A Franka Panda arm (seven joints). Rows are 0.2 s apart.
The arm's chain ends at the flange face. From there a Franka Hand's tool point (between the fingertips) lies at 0.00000 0.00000 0.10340 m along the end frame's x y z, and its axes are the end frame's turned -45 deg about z.
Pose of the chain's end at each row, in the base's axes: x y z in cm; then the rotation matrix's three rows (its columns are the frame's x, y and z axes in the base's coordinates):
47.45 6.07 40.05; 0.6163 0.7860 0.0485; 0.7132 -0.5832 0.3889; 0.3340 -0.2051 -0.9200
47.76 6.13 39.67; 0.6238 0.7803 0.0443; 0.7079 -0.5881 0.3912; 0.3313 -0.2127 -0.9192
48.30 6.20 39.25; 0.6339 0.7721 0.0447; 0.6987 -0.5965 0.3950; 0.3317 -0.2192 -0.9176
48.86 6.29 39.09; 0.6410 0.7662 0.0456; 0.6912 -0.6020 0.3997; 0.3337 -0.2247 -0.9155
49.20 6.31 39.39; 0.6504 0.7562 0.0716; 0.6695 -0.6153 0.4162; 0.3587 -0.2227 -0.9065
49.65 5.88 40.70; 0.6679 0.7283 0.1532; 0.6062 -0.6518 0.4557; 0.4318 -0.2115 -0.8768
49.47 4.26 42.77; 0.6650 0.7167 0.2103; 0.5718 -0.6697 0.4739; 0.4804 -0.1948 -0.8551
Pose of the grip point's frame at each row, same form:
47.95 10.09 30.54; -0.1200 0.9916 0.0485; 0.9167 0.0919 0.3889; 0.3812 0.0911 -0.9200
48.22 10.18 30.17; -0.1107 0.9928 0.0443; 0.9164 0.0847 0.3912; 0.3847 0.0839 -0.9192
48.76 10.28 29.76; -0.0977 0.9942 0.0447; 0.9158 0.0723 0.3950; 0.3895 0.0795 -0.9176
49.33 10.42 29.62; -0.0885 0.9950 0.0456; 0.9144 0.0631 0.3997; 0.3948 0.0771 -0.9155
49.94 10.61 30.02; -0.0748 0.9946 0.0716; 0.9085 0.0383 0.4162; 0.4111 0.0962 -0.9065
51.23 10.59 31.63; -0.0427 0.9873 0.1532; 0.8895 -0.0322 0.4557; 0.4549 0.1558 -0.8768
51.64 9.16 33.93; -0.0366 0.9770 0.2103; 0.8779 -0.0692 0.4739; 0.4774 0.2019 -0.8551

